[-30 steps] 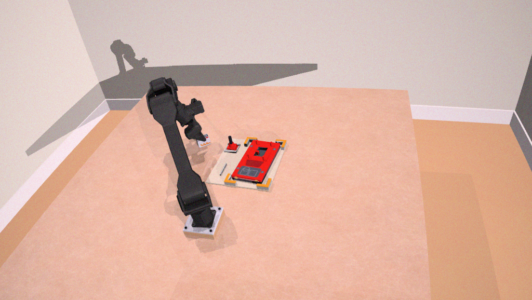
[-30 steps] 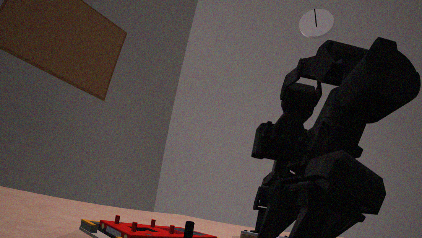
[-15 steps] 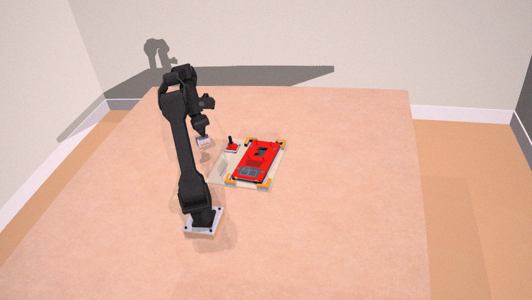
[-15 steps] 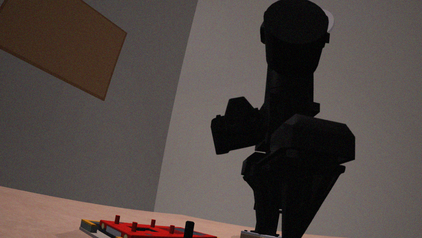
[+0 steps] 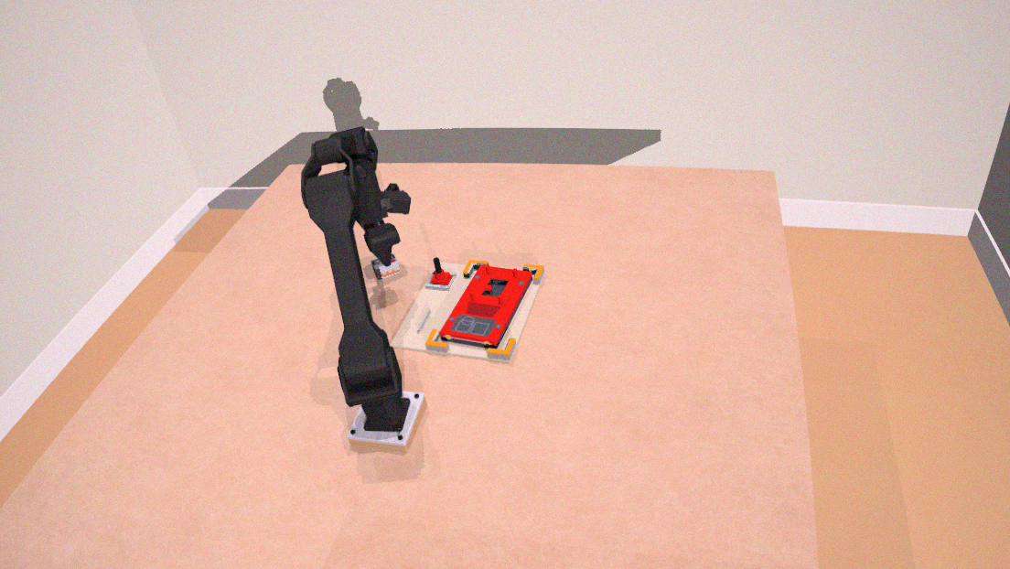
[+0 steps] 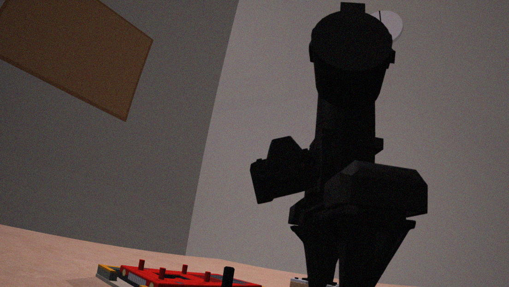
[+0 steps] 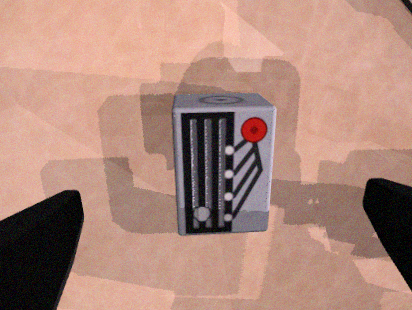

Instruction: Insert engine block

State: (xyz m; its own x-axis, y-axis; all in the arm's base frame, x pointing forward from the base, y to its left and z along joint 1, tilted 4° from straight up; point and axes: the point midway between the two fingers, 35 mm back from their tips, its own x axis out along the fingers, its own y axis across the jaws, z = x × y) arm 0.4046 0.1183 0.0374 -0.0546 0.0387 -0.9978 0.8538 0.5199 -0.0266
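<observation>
My gripper tip is 30 mm above the grey engine block. Also, from my gripper tip: black upright peg 130 mm to the right, 40 mm behind, 10 mm below.
</observation>
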